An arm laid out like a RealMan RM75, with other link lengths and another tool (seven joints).
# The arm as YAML. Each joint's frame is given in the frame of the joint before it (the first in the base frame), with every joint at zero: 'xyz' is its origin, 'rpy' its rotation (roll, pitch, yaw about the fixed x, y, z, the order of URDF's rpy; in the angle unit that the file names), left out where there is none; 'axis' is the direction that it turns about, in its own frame. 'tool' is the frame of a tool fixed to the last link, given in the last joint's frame.
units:
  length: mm
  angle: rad
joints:
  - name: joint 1
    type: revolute
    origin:
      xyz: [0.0, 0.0, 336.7]
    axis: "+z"
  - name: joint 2
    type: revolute
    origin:
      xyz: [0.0, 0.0, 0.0]
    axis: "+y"
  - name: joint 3
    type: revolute
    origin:
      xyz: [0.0, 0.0, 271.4]
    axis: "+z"
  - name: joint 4
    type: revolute
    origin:
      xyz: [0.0, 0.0, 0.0]
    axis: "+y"
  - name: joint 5
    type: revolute
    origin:
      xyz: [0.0, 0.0, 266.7]
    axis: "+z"
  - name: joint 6
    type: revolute
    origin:
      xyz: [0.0, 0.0, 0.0]
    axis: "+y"
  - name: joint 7
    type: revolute
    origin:
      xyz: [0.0, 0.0, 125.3]
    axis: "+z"
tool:
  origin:
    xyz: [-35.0, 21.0, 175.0]
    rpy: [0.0, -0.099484, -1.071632]
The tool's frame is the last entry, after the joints.
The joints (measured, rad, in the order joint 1, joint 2, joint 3, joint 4, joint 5, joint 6, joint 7), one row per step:
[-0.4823, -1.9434, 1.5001, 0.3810, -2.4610, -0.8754, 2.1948]
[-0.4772, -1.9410, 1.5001, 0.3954, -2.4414, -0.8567, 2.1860]
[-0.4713, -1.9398, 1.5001, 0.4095, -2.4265, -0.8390, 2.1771]
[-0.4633, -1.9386, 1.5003, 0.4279, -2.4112, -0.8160, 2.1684]
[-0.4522, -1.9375, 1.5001, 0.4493, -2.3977, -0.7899, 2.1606]
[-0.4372, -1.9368, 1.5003, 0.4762, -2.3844, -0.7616, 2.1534]
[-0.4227, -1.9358, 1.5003, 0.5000, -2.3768, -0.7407, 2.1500]
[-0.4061, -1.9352, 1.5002, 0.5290, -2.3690, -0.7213, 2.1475]
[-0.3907, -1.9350, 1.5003, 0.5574, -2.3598, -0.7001, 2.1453]
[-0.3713, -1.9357, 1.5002, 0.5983, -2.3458, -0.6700, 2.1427]
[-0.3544, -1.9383, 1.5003, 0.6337, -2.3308, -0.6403, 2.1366]
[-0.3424, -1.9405, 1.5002, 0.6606, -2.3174, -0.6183, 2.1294]
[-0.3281, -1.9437, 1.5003, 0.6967, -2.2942, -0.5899, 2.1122]
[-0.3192, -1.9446, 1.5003, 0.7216, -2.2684, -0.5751, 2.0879]
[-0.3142, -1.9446, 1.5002, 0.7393, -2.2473, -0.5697, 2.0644]
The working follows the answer.
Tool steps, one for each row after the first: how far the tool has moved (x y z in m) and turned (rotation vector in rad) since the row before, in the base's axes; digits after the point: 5 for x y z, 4 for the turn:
[-0.00399, 0.00035, 0.00016, -0.0039, 0.0173, 0.0061]
[-0.00354, 0.00040, 0.00044, -0.0015, 0.0124, 0.0079]
[-0.00443, 0.00092, 0.00124, 0.0013, 0.0153, 0.0101]
[-0.00560, 0.00103, 0.00237, 0.0052, 0.0158, 0.0132]
[-0.00583, 0.00086, 0.00322, 0.0080, 0.0166, 0.0134]
[-0.00449, 0.00060, 0.00381, 0.0095, 0.0123, 0.0093]
[-0.00283, 0.00075, 0.00446, 0.0112, 0.0117, 0.0049]
[-0.00288, 0.00088, 0.00419, 0.0107, 0.0137, 0.0052]
[-0.00218, 0.00203, 0.00585, 0.0154, 0.0197, 0.0041]
[-0.00232, 0.00131, 0.00415, 0.0126, 0.0160, 0.0079]
[-0.00109, 0.00107, 0.00307, 0.0089, 0.0111, 0.0056]
[-0.00014, 0.00149, 0.00353, 0.0094, 0.0120, 0.0070]
[0.00096, 0.00037, 0.00175, 0.0009, 0.0049, 0.0036]
[0.00258, 0.00026, 0.00089, -0.0020, -0.0011, -0.0005]

Tool pose at each row, in the base's axes (x y z in m, rotation vector in rad; rounded; the steps above come from the unrounded poses):
[-0.33130, 0.53951, -0.03988, -1.6706, -1.9045, -1.1450]
[-0.33528, 0.53986, -0.03972, -1.6703, -1.9012, -1.1216]
[-0.33882, 0.54026, -0.03928, -1.6653, -1.8998, -1.1046]
[-0.34325, 0.54119, -0.03805, -1.6570, -1.8956, -1.0859]
[-0.34885, 0.54221, -0.03567, -1.6432, -1.8896, -1.0686]
[-0.35468, 0.54307, -0.03245, -1.6278, -1.8808, -1.0526]
[-0.35917, 0.54367, -0.02864, -1.6151, -1.8710, -1.0438]
[-0.36201, 0.54442, -0.02418, -1.6062, -1.8575, -1.0388]
[-0.36489, 0.54529, -0.01999, -1.5977, -1.8432, -1.0313]
[-0.36707, 0.54732, -0.01414, -1.5890, -1.8205, -1.0221]
[-0.36939, 0.54864, -0.00999, -1.5770, -1.8049, -1.0126]
[-0.37048, 0.54971, -0.00691, -1.5684, -1.7941, -1.0061]
[-0.37062, 0.55119, -0.00338, -1.5583, -1.7831, -0.9985]
[-0.36966, 0.55156, -0.00163, -1.5551, -1.7812, -0.9929]
[-0.36708, 0.55183, -0.00074, -1.5567, -1.7832, -0.9926]

